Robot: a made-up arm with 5 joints.
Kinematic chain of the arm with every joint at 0, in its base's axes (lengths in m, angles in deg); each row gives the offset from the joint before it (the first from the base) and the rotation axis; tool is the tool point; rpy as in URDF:
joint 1: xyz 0.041 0 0.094 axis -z
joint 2: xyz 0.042 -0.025 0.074 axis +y
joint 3: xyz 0.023 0 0.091 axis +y
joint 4: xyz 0.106 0 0.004 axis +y
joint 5: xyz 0.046 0.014 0 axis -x
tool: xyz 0 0 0 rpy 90 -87.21 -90
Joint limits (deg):
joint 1: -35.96..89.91
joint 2: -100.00..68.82
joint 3: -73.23..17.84
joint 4: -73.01..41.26
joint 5: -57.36..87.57
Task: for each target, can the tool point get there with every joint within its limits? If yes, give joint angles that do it. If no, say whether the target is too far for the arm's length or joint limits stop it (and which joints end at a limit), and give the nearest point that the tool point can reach.
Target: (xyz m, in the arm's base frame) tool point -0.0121 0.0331 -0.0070
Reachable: no: joint limits stop it (at a limit: joint 1, joint 2, joint 3, joint 4) | nearest point 0.0302 -0.1171 0.0376 | short by 0.162 m
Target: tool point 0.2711 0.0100 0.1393
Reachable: yes | joints -5.23 32.67 3.88 9.27 40.07
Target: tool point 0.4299 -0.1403 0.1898
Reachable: no: too far | nearest point 0.3113 -0.0975 0.1851 | short by 0.126 m
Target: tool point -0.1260 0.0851 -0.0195
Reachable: no: joint limits stop it (at a limit: joint 2, joint 3, joint 4) | nearest point -0.1160 0.0800 0.1413 | short by 0.161 m
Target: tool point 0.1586 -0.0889 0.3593
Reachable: yes | joints 32.82 -19.21 -26.22 20.36 9.06
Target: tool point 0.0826 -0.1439 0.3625
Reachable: yes | joints 69.67 -13.55 -37.92 32.12 58.83
